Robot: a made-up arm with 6 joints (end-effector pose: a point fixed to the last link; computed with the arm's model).
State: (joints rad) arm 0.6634 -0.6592 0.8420 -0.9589 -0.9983 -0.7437
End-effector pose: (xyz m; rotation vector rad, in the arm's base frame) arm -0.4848 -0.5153 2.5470 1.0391 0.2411 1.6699
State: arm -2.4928 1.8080 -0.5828 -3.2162 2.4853 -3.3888
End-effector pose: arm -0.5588 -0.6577 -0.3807 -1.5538 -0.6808 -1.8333
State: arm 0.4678 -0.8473 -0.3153 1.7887 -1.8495 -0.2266
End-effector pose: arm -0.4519 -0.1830 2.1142 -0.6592 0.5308 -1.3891
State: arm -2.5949 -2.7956 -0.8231 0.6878 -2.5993 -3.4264
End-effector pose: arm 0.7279 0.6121 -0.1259 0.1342 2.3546 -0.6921
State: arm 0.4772 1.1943 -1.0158 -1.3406 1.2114 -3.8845
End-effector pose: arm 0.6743 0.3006 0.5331 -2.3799 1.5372 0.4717
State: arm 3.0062 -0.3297 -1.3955 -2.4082 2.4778 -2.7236
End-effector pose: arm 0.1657 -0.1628 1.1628 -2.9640 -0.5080 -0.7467
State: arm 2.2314 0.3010 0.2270 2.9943 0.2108 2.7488
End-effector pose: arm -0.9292 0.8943 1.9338 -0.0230 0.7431 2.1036
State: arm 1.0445 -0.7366 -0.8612 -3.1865 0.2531 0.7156
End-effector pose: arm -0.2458 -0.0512 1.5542 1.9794 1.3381 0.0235
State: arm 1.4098 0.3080 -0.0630 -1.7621 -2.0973 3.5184
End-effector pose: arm 0.1513 1.1537 1.4909 0.6679 -2.2108 2.0279
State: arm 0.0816 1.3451 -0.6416 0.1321 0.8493 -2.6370
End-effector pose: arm 1.1444 -0.0924 0.1069 2.1975 0.6302 -1.3539
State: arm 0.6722 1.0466 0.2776 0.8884 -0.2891 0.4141
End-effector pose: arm 1.6291 1.1458 0.8157 -1.5858 0.5004 0.9511
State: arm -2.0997 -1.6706 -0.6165 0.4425 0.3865 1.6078
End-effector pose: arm 0.4269 1.0654 1.1674 1.8274 -1.0430 1.5317
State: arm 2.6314 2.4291 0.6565 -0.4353 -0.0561 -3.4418
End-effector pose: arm -0.5513 0.5028 -1.3787 0.9319 1.0862 -0.9240
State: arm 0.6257 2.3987 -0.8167 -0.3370 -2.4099 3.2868
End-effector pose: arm 0.2460 -0.0400 -0.4221 2.5300 0.9494 1.1009
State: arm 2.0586 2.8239 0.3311 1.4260 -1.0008 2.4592
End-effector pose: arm 0.0661 -0.0670 -1.5152 -0.2542 0.2372 -0.0249
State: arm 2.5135 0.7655 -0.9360 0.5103 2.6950 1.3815
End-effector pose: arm -0.7224 0.7262 0.7797 0.8494 -1.4346 1.7294
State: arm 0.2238 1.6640 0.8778 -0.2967 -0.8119 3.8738
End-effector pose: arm 2.0206 0.2765 -0.2195 1.8743 0.9364 -1.8202
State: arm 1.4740 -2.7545 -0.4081 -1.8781 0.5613 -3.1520
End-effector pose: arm -0.1548 -1.0088 -0.1054 0.8149 -1.1119 -0.1984
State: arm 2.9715 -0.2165 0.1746 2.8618 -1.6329 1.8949
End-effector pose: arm -0.4581 -0.1037 2.3667 -1.9304 -0.8510 -1.0024
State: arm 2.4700 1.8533 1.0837 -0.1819 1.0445 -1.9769
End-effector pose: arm -1.4543 1.3909 -0.4713 1.2137 2.2633 1.4625
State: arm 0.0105 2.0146 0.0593 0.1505 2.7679 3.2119
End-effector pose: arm 1.0563 -0.1738 -0.8745 -2.8391 -0.1356 -1.2247
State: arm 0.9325 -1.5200 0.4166 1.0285 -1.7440 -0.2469
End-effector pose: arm -1.0740 -1.6097 1.3478 0.5573 -0.0405 -0.0643
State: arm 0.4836 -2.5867 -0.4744 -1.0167 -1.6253 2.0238
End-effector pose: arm -0.9082 -0.5881 0.0843 -1.7239 -1.8073 0.3839
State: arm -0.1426 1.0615 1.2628 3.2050 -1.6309 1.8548
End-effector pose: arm 2.1239 -0.1164 1.4291 0.7165 -1.5362 1.0845
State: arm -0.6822 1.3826 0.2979 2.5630 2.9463 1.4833
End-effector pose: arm 1.6051 -1.1021 0.1356 -0.1755 -1.8355 0.7607
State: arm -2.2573 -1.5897 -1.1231 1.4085 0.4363 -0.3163
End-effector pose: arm 0.4977 0.6550 1.0618 -1.3470 0.8691 -1.7583
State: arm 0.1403 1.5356 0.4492 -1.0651 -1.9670 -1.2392
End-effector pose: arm 1.7253 0.1522 -0.2147 -0.9360 -2.3659 0.9423
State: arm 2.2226 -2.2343 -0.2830 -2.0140 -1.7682 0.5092
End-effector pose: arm 0.7396 -1.1015 0.4727 -0.1517 1.0699 -1.8204
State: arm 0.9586 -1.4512 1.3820 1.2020 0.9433 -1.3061
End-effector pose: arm -1.2809 -1.9414 0.8138 -0.1311 3.0150 -0.2976
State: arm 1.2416 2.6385 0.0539 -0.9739 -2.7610 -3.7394
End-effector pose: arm 0.0752 -0.1049 -1.0635 -2.0610 -1.7656 -1.3486
